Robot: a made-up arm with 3 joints.
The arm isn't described. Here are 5 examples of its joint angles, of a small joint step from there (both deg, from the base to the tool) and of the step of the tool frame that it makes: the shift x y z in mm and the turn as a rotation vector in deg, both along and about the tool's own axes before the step.
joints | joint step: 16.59 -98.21 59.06 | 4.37 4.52 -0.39
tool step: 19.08 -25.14 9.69 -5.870 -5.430 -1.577
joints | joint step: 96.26 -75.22 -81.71 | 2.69 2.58 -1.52
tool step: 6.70 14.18 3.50 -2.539 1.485 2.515
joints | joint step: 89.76 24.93 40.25 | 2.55 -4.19 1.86
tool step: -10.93 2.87 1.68 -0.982 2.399 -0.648
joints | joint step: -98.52 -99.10 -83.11 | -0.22 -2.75 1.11
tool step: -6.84 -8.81 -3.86 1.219 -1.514 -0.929
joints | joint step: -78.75 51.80 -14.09 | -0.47 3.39 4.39
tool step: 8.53 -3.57 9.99 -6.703 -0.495 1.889
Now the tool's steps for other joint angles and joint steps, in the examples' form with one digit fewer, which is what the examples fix.
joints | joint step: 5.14 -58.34 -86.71 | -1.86 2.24 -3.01
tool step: 5.5 3.3 2.6 2.77 1.21 -0.53
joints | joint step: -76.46 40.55 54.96 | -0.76 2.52 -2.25
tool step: 6.6 -4.5 1.4 0.92 -1.44 0.11
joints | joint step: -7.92 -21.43 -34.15 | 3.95 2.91 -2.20
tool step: 6.5 14.4 23.2 -4.00 -0.29 2.00
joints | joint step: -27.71 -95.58 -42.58 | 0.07 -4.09 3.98
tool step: -10.4 -6.9 -13.2 -0.75 -0.89 -2.24
